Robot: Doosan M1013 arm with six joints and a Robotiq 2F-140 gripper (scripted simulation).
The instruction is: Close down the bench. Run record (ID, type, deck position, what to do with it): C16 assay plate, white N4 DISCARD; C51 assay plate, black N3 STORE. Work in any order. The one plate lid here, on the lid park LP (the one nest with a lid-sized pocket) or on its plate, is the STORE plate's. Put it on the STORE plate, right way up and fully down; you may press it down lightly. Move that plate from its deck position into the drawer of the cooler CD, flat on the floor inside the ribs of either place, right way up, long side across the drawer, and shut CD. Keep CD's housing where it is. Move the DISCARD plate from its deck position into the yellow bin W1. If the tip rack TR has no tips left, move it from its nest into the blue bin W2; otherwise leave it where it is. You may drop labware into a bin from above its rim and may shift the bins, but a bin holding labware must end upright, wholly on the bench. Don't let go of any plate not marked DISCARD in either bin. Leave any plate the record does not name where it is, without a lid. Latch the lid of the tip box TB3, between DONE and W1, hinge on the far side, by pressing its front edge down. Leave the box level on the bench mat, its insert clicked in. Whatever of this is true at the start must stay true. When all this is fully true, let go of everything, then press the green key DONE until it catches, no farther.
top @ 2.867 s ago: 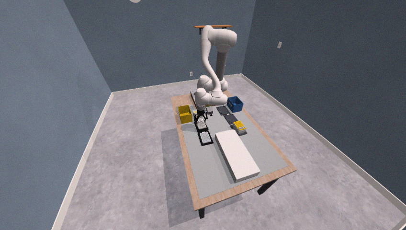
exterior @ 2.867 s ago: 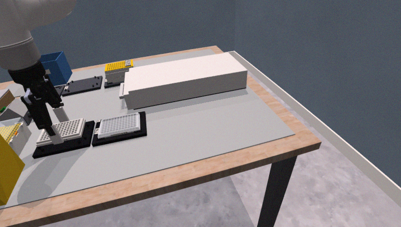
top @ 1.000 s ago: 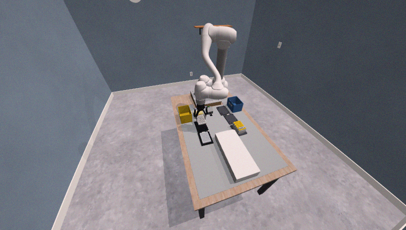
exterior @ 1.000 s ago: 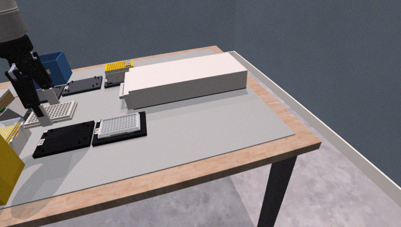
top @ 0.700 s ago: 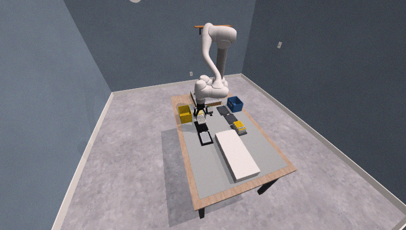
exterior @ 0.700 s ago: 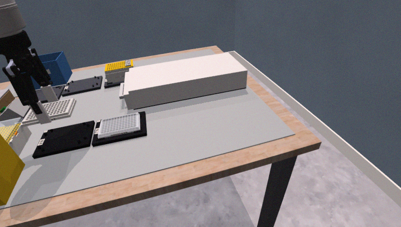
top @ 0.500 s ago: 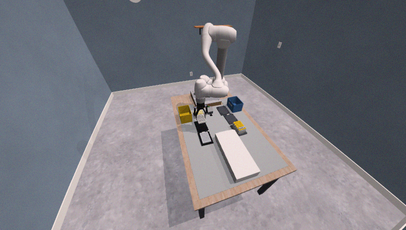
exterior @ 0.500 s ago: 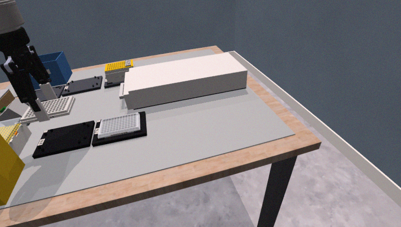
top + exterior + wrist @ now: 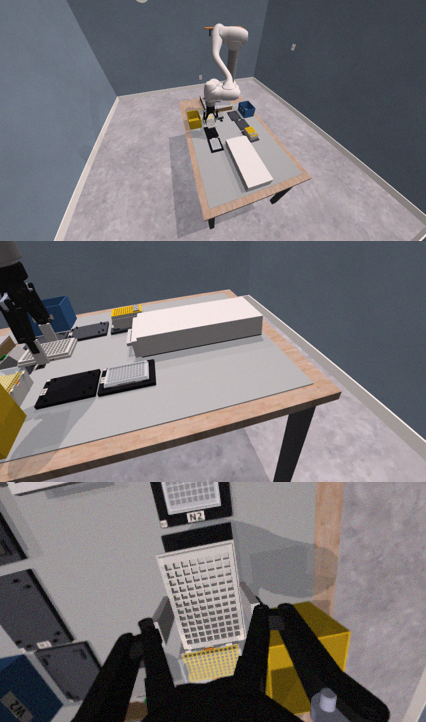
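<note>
The green DONE key is 250 mm behind my hand, 140 mm to the left of it and 90 mm below it. The rest, counted from my hand: clear plate (170 mm ahead, 140 mm below, 10 mm to the left); then white plate (20 mm below); then black nest (150 mm below).
</note>
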